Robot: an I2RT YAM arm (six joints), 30 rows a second.
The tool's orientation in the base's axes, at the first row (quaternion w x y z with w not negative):
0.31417 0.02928 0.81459 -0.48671
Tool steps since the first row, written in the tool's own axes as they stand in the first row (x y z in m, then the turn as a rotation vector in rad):
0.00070 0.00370 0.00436 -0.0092 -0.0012 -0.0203
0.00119 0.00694 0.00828 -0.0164 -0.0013 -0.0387
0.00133 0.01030 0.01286 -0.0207 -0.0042 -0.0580
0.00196 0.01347 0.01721 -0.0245 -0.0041 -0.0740
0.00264 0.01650 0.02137 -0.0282 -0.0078 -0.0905
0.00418 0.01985 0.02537 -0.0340 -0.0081 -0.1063
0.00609 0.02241 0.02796 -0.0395 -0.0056 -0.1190
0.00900 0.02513 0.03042 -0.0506 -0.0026 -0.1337
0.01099 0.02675 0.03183 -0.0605 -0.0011 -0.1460
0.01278 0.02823 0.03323 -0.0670 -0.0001 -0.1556
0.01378 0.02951 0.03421 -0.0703 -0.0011 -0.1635
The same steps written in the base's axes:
0.00285 -0.00178 -0.00468 -0.0029 0.0182 0.0126
0.00550 -0.00338 -0.00874 -0.0060 0.0349 0.0226
0.00879 -0.00537 -0.01293 -0.0129 0.0502 0.0335
0.01151 -0.00740 -0.01715 -0.0176 0.0642 0.0407
0.01405 -0.00937 -0.02123 -0.0239 0.0766 0.0510
0.01593 -0.01125 -0.02598 -0.0270 0.0908 0.0596
0.01656 -0.01250 -0.02984 -0.0279 0.1038 0.0648
0.01638 -0.01382 -0.03433 -0.0250 0.1202 0.0733
0.01604 -0.01463 -0.03712 -0.0225 0.1335 0.0816
0.01581 -0.01545 -0.03970 -0.0216 0.1435 0.0874
0.01593 -0.01583 -0.04155 -0.0231 0.1502 0.0926

